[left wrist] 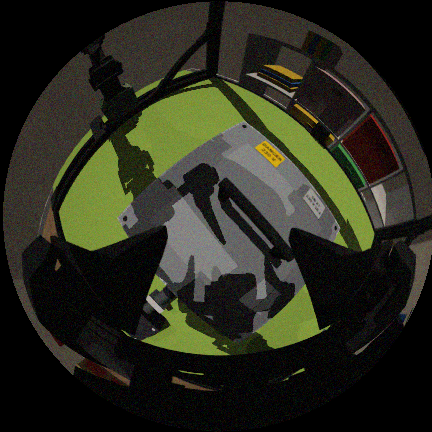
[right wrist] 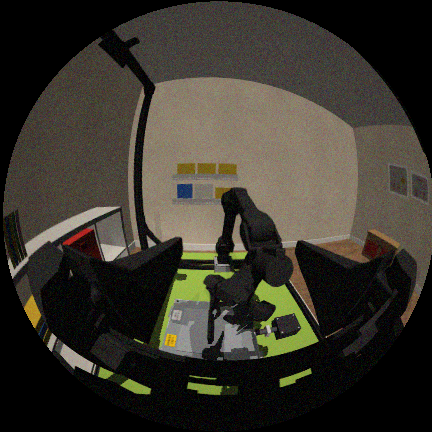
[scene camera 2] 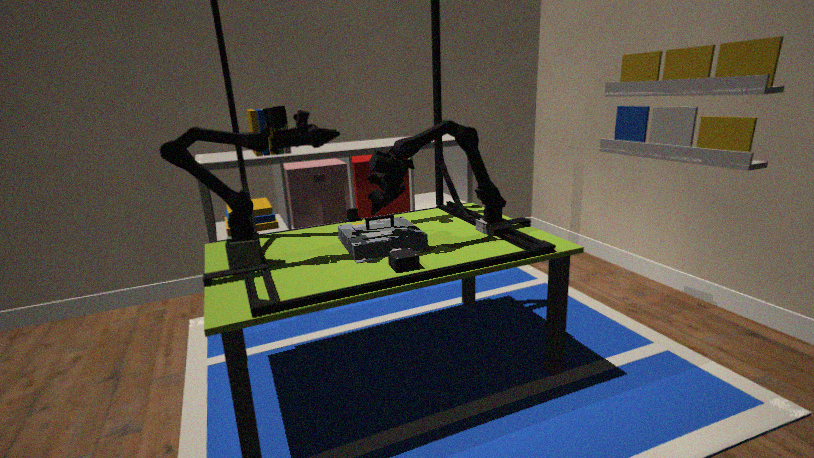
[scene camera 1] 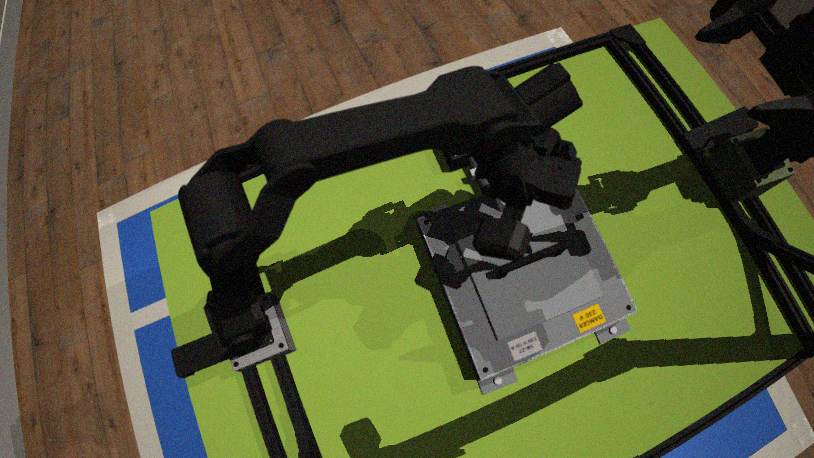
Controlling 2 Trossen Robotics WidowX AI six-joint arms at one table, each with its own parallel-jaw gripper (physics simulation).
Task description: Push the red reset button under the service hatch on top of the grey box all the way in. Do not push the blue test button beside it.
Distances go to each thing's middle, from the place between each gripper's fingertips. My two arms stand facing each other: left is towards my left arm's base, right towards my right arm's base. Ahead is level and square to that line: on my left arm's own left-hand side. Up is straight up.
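Scene:
The grey box (scene camera 1: 492,361) is 3 cm ahead of my right hand, 14 cm to the left of it and 40 cm below it.
My left gripper is 11 cm above the grey box, and it's 3 cm short of the box and 2 cm to the right of it. Going by its middle, the grey box is nearer to my left gripper than to my right hand.

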